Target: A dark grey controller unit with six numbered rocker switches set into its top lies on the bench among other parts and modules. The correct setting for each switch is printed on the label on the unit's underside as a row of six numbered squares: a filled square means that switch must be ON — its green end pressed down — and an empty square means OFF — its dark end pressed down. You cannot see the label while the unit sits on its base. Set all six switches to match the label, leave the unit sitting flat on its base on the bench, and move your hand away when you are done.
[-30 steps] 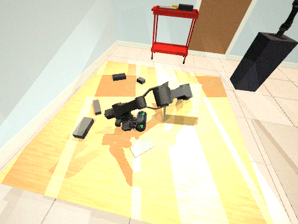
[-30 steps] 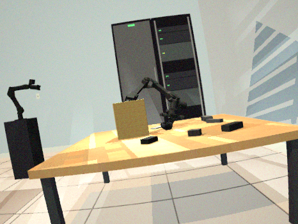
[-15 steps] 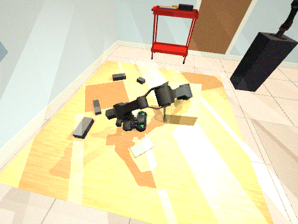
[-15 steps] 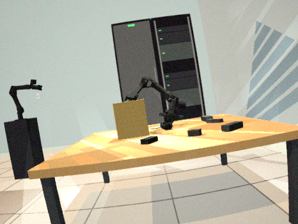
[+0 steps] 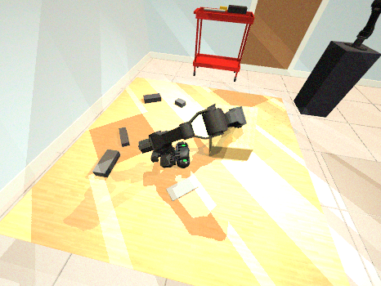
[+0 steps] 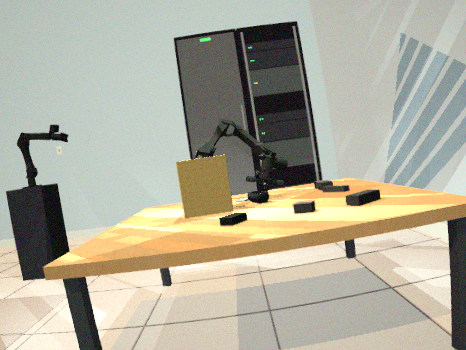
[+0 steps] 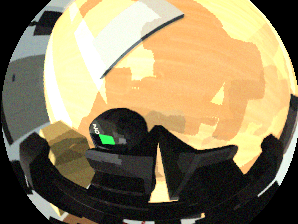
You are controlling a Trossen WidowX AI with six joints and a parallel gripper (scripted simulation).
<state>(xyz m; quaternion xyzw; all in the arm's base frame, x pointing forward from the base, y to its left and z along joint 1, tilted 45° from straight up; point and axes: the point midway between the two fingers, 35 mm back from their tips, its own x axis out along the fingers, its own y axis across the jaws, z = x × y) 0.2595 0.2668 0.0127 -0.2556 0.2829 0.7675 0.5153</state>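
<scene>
My gripper tip is now 12 cm to the right of the pale flat plate and 6 cm past it. The rest, counted from my gripper tip: slim grey module 34 cm ahead, 13 cm to the right, 1 cm above.
</scene>
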